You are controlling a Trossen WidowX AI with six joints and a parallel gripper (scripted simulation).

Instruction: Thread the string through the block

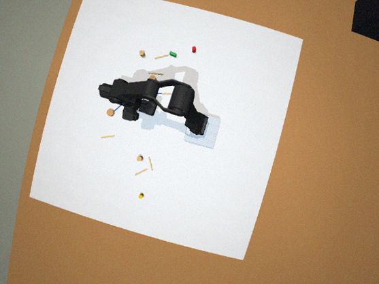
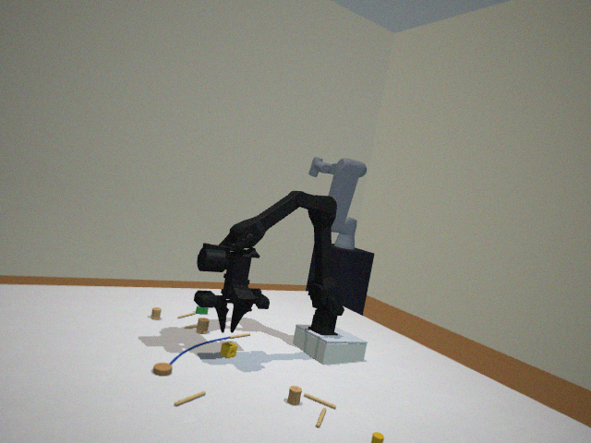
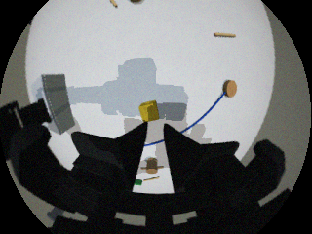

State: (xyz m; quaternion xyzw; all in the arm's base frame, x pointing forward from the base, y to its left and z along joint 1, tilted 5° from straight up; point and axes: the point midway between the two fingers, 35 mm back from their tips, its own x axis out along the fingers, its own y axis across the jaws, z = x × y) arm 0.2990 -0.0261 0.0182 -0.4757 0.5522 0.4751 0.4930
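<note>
My gripper tip is now 50 mm above the yellow cube, 10 mm to the right of it and 10 mm past it. Round my gripper tip: tan wooden block: 160 mm to the right, 40 mm below, 10 mm behind; round wooden button: 180 mm ahead, 60 mm to the left, 50 mm below; thin wooden stick: 110 mm to the right, 90 mm behind, 60 mm below.
</note>
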